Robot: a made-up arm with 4 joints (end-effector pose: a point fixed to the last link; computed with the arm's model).
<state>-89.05 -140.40 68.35 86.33</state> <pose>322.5 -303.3 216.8 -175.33 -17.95 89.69</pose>
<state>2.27 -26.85 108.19 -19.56</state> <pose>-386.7 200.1 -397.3 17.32 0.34 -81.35</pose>
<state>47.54 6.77 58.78 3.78</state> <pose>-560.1 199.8 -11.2 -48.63 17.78 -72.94</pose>
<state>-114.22 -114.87 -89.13 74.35</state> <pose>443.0 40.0 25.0 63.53 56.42 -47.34</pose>
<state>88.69 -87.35 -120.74 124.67</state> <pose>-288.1 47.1 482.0 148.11 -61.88 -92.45</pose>
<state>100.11 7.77 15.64 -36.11</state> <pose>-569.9 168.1 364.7 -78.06 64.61 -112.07</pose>
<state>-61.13 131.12 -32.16 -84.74</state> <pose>618.9 -109.0 94.7 145.57 7.84 -94.35</pose>
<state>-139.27 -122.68 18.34 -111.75</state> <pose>527.0 -206.9 399.6 -28.41 9.30 79.04</pose>
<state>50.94 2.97 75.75 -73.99</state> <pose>-515.5 283.4 -136.0 23.60 8.74 -82.84</pose>
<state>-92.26 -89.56 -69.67 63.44</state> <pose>380.1 164.5 -10.8 -159.79 69.11 84.06</pose>
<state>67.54 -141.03 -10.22 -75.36</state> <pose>-585.7 -220.1 41.6 124.68 -54.12 124.85</pose>
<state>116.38 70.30 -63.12 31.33</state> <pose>-495.2 -80.0 203.4 162.81 62.73 -164.17</pose>
